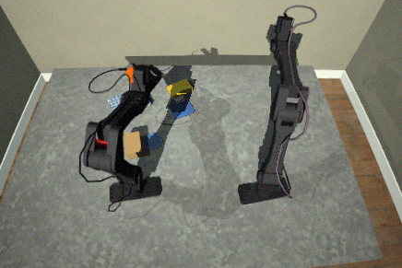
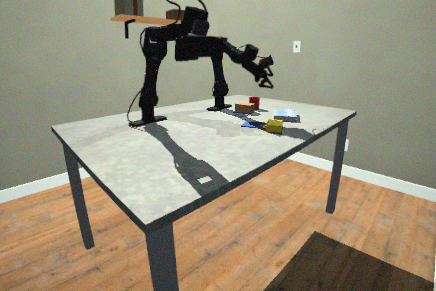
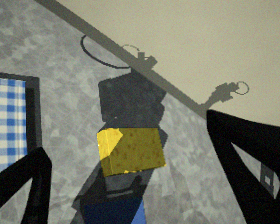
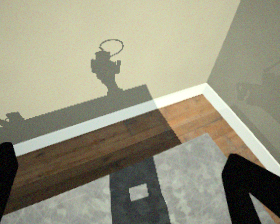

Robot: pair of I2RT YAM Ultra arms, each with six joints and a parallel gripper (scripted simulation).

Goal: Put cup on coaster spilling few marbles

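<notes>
My left hand is 260 mm past the red cup, 190 mm to the right of it and 170 mm above it. Round my left hand: tan block: 230 mm behind, 180 mm below, 70 mm to the left; blue square: 200 mm below, 130 mm to the right, 20 mm behind.
</notes>
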